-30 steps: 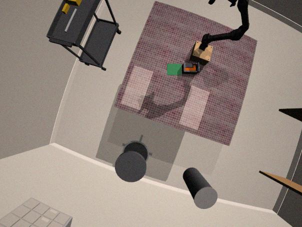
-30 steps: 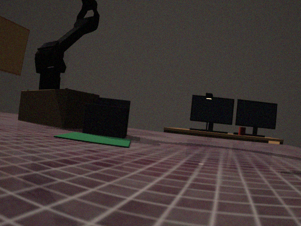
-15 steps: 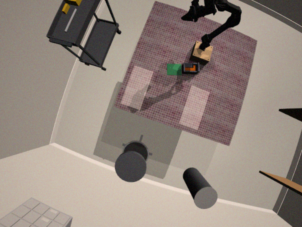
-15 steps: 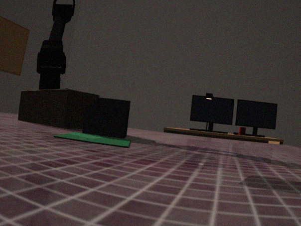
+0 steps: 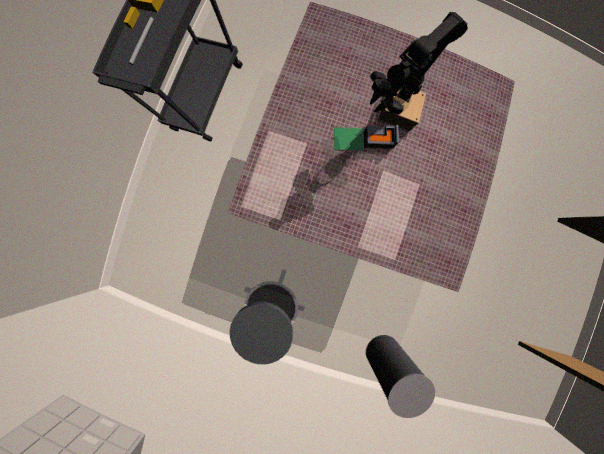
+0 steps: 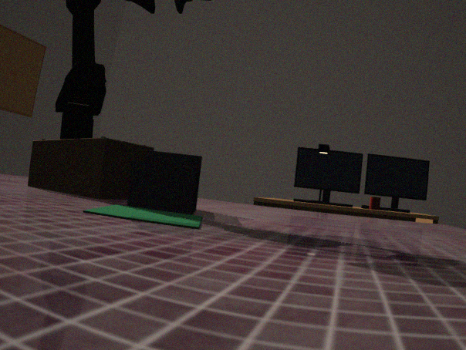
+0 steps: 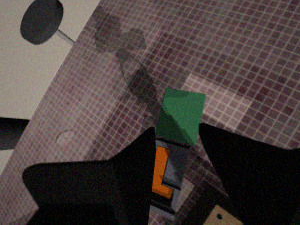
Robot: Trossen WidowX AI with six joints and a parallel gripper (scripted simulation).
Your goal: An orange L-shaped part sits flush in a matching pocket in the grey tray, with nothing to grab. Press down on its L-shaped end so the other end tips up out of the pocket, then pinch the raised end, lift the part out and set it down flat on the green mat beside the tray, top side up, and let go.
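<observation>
Right now the orange L-shaped part is 3 cm behind my gripper tip, 12 cm to the left of it and 22 cm below it. Round my gripper tip: green mat 4 cm ahead, 3 cm to the right, 29 cm below.
</observation>
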